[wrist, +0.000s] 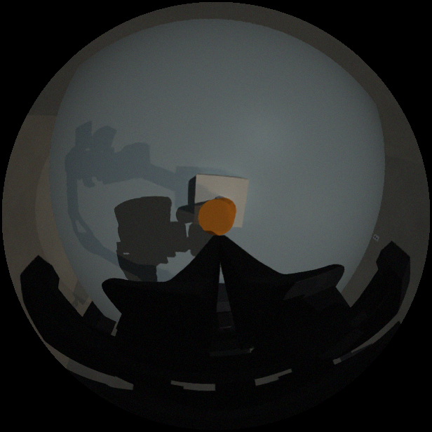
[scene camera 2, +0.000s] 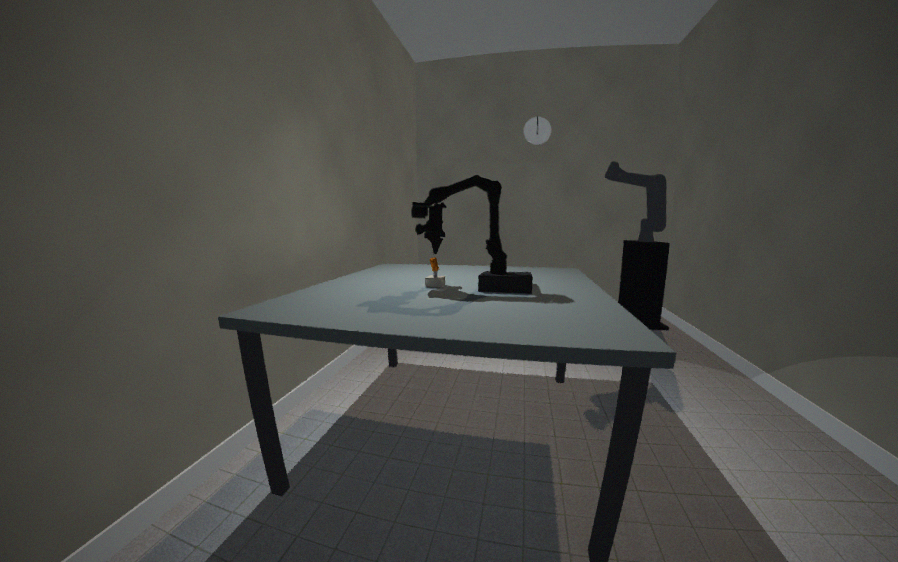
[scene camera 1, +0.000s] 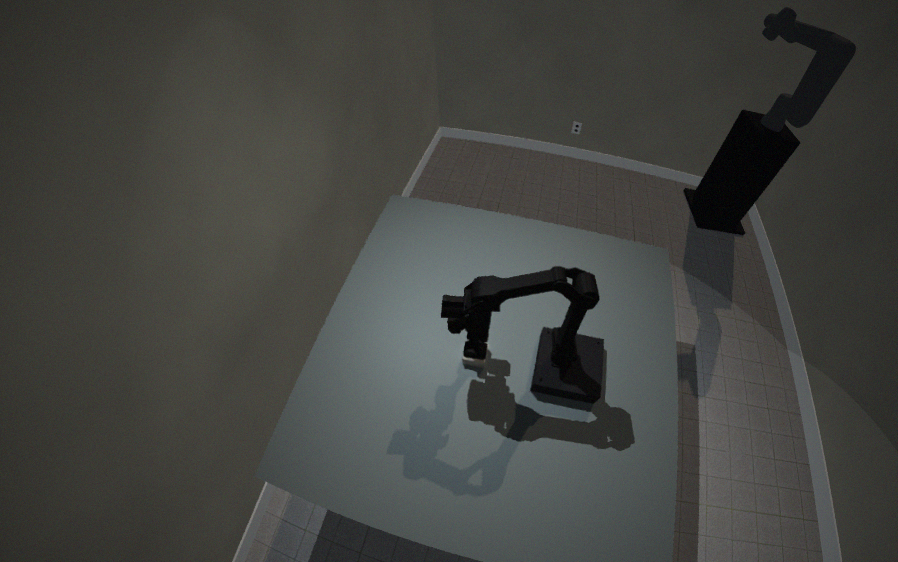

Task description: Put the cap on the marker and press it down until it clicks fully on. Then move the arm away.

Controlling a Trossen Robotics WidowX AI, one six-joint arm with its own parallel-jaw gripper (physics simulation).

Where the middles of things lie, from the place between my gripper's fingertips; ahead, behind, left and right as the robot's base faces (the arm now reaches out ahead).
My gripper is now 10 mm short of the orange cap (wrist: 216, 216) and 50 mm above it. From my hand the other things lie so: whitish block (wrist: 208, 186) 10 mm to the right, 120 mm below.
